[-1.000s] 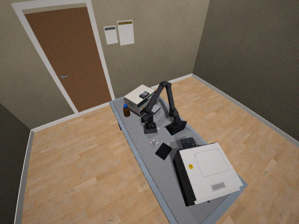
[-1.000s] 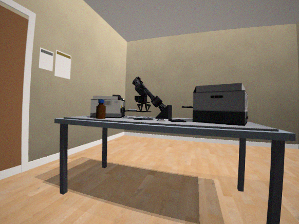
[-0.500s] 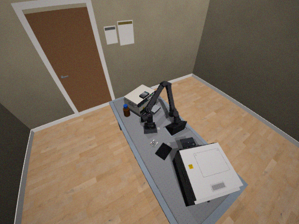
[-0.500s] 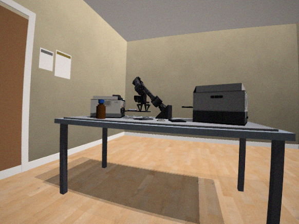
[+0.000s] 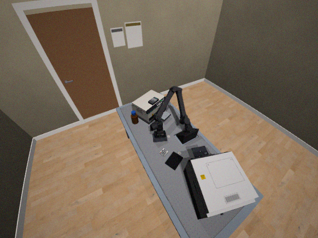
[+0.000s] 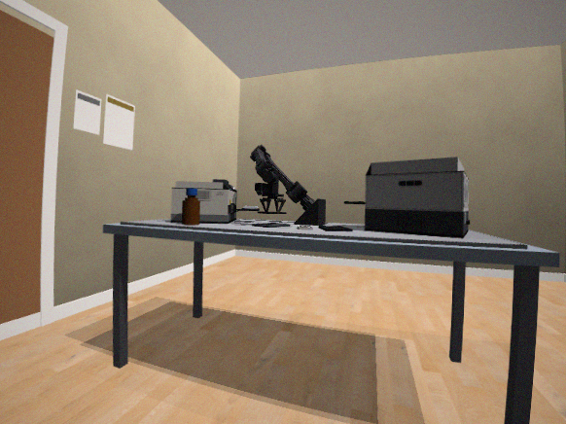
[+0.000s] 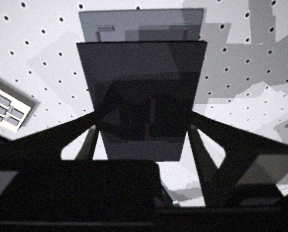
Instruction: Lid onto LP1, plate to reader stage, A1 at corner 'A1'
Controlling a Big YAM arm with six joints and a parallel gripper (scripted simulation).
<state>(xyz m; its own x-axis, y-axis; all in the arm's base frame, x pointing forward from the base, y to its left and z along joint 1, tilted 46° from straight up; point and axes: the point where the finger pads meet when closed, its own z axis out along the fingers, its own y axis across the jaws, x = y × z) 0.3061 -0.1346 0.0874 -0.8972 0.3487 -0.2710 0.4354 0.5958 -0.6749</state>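
My hand is right at the dark see-through lid. Round my hand: well plate: 21 cm to the right, 20 cm behind, 1 cm above; then bench position N1: 32 cm to the left, 7 cm below, 3 cm ahead; then grey-blue LP1 pad: 7 cm below.
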